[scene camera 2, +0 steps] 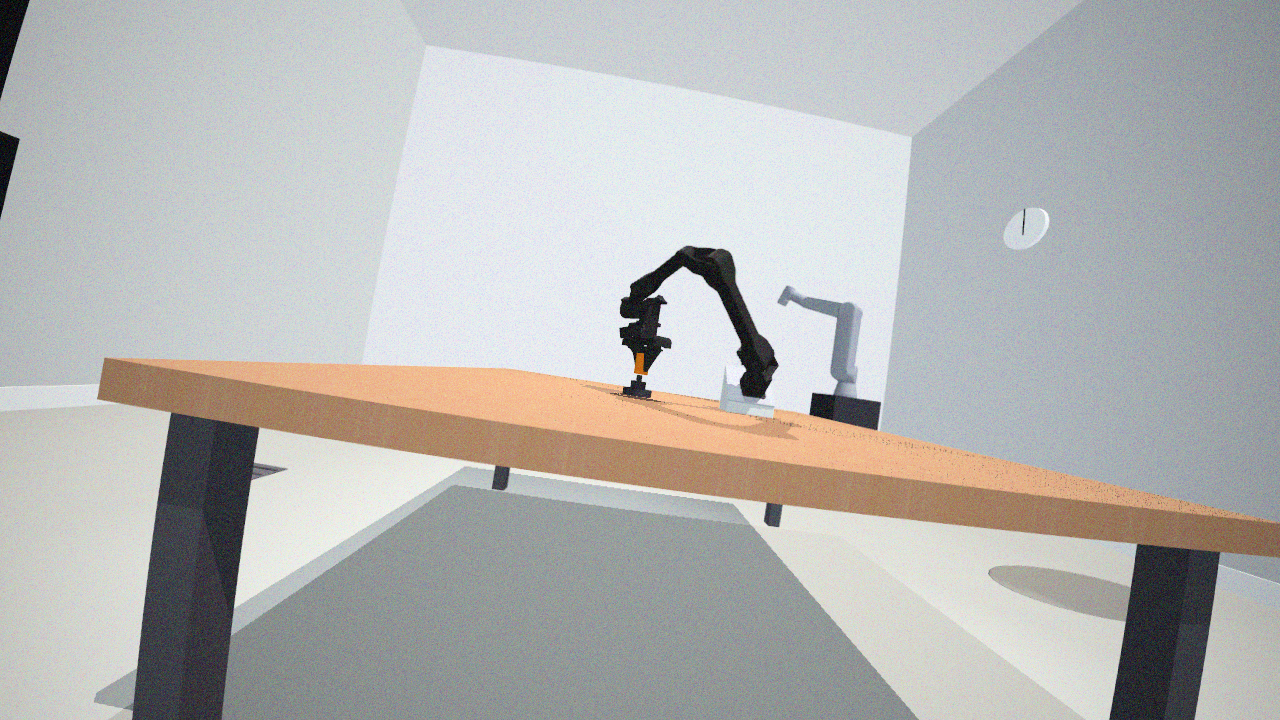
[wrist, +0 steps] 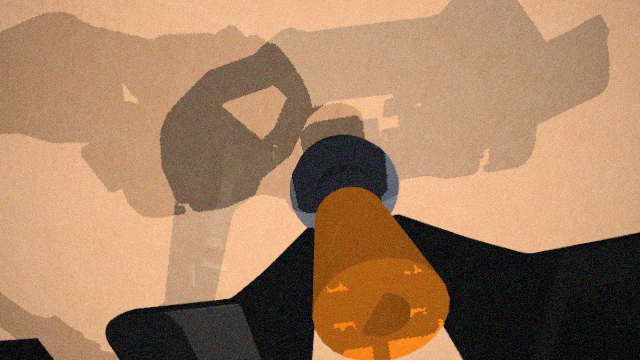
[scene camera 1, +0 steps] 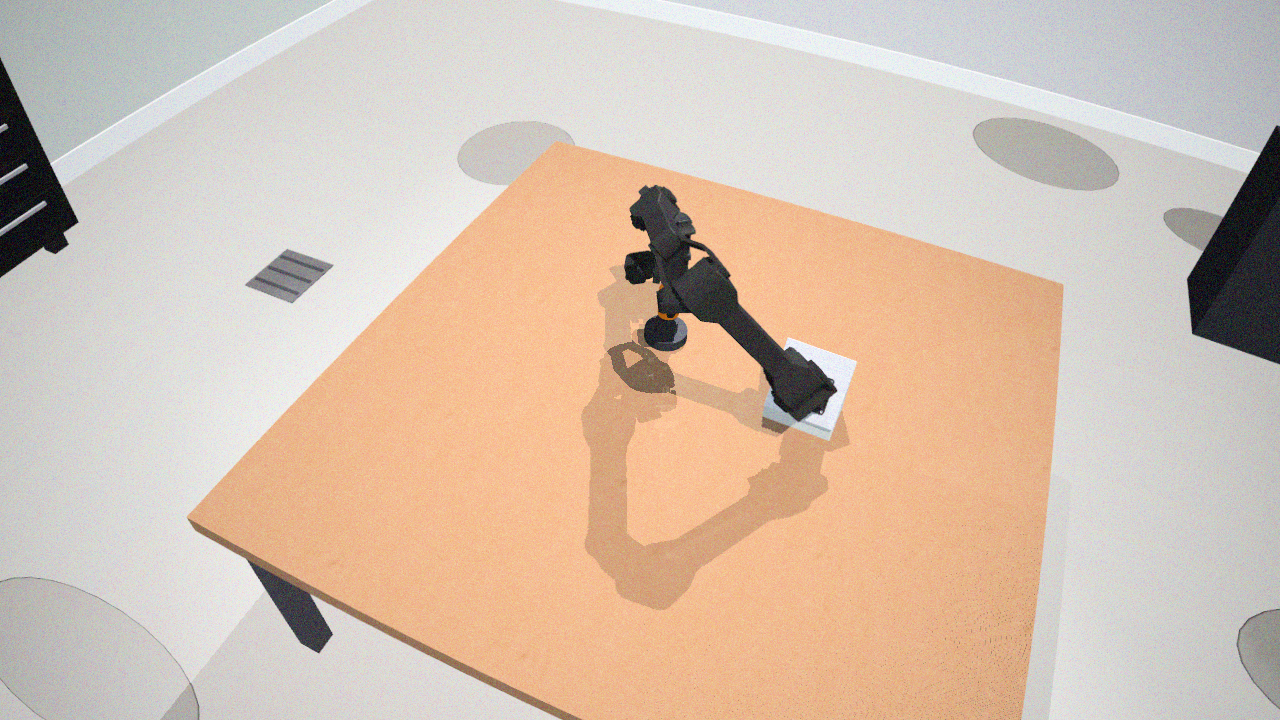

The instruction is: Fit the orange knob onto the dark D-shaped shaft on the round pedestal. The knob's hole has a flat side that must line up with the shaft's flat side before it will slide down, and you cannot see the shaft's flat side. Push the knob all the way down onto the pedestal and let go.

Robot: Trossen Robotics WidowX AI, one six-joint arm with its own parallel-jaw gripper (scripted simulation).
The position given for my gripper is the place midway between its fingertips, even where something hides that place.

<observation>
My gripper [scene camera 1: 668,309] carries an orange knob [wrist: 371,285]. Also in view: a round dark pedestal [wrist: 340,161].
My gripper is seen too in scene camera 2 [scene camera 2: 641,371] and in the wrist view [wrist: 353,229].
</observation>
